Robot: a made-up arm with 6 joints.
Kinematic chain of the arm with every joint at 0, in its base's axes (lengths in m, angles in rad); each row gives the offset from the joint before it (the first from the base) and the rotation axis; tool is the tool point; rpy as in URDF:
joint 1: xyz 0 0 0.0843 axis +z
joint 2: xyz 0 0 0 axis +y
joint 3: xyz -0.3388 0 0.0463 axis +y
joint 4: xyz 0.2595 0 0.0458 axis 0.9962 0 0.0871
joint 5: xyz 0 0 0 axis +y
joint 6: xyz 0.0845 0 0.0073 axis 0.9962 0 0.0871
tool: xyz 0 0 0 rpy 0 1.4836 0
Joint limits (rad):
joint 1: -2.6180..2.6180
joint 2: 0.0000..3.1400
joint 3: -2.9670..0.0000
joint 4: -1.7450..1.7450
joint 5: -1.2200..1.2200
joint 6: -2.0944..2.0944
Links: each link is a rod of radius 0.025 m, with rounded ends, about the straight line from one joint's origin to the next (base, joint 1, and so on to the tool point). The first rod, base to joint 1, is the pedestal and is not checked.
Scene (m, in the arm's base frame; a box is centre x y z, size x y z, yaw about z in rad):
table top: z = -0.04
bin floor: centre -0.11 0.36 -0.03 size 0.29 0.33 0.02 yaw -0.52
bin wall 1: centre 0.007 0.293 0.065 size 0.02 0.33 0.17 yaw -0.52
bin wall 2: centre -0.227 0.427 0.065 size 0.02 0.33 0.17 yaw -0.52
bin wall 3: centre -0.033 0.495 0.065 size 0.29 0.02 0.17 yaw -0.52
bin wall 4: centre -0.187 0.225 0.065 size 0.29 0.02 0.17 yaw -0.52
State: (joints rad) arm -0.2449 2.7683 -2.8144 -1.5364 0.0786 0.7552
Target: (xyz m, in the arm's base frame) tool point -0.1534 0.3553 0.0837
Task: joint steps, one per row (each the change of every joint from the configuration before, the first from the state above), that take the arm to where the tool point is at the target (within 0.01 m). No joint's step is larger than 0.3 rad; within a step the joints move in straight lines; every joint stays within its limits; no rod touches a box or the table.
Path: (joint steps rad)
1: 0.2056 -0.2386 0.1845 0.1029 -0.2597 0.0235
2: 0.2055 -0.2386 0.1845 0.1030 -0.2597 0.0234
3: 0.2056 -0.2386 0.1845 0.1029 -0.2598 0.0235
4: 0.2056 -0.2386 0.1845 0.1029 -0.2597 0.0234
5: 0.2055 -0.2386 0.1845 0.1030 -0.2597 0.0235
6: 0.2696 0.1207 0.2377 -0.1808 0.1613 -0.0293
7: 0.2695 0.1207 0.2377 -0.1809 0.1614 -0.0294
8: 0.2695 0.1206 0.2377 -0.1808 0.1613 -0.0293
9: 0.2695 0.1207 0.2377 -0.1808 0.1613 -0.0293

